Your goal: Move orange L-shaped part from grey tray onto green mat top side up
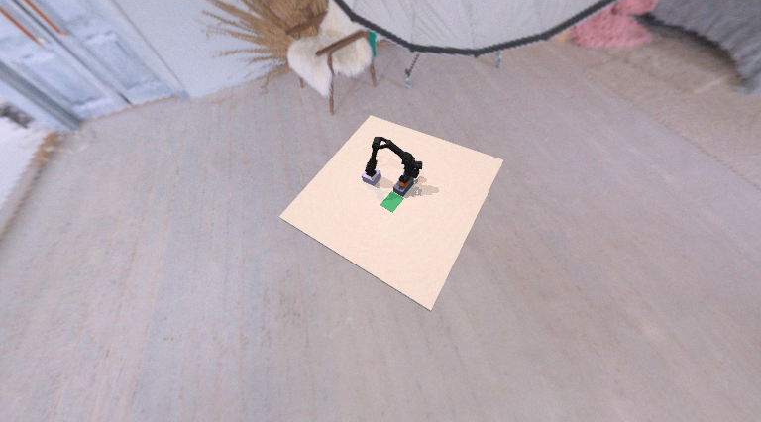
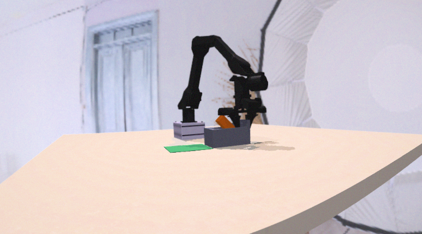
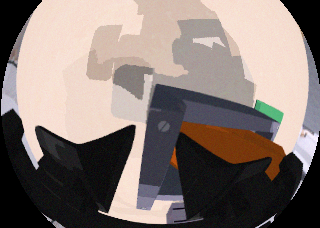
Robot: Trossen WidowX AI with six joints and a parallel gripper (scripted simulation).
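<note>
My gripper tip is now 50 mm to the left of the orange L-shaped part, 10 mm below it and 10 mm past it. Also, from my gripper tip: green mat 220 mm to the right, 50 mm below, 20 mm behind.
</note>
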